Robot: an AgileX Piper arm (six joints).
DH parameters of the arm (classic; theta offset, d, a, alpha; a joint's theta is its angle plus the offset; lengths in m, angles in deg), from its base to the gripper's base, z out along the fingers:
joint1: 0 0.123 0 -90
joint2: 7.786 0 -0.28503 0
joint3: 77.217 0 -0.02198 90
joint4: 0 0.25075 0 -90
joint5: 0 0 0 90
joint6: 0 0.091 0 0
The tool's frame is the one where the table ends.
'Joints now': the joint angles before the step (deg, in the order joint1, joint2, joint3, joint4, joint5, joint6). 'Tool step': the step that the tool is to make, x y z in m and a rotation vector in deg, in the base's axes. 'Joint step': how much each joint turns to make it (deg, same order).
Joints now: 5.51, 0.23, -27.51, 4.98, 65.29, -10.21
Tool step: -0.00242, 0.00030, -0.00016, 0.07, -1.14, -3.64
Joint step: -3.64, -1.15, 0.00, 0.00, 0.00, 0.00
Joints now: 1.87, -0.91, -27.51, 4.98, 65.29, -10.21
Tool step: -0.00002, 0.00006, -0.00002, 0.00, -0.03, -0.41
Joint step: -0.41, -0.03, 0.00, 0.00, 0.00, 0.00
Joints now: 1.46, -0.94, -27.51, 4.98, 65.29, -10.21
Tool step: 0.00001, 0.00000, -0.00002, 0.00, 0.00, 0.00
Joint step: 0.00, 0.00, 0.01, 0.00, 0.00, 0.00
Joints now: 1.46, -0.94, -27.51, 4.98, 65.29, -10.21
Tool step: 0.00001, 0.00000, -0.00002, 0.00, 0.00, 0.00
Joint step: 0.00, 0.00, 0.01, 0.00, 0.00, 0.00
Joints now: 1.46, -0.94, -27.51, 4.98, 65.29, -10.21
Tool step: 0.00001, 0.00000, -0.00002, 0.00, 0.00, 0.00
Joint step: 0.00, 0.00, 0.01, 0.00, 0.00, 0.00
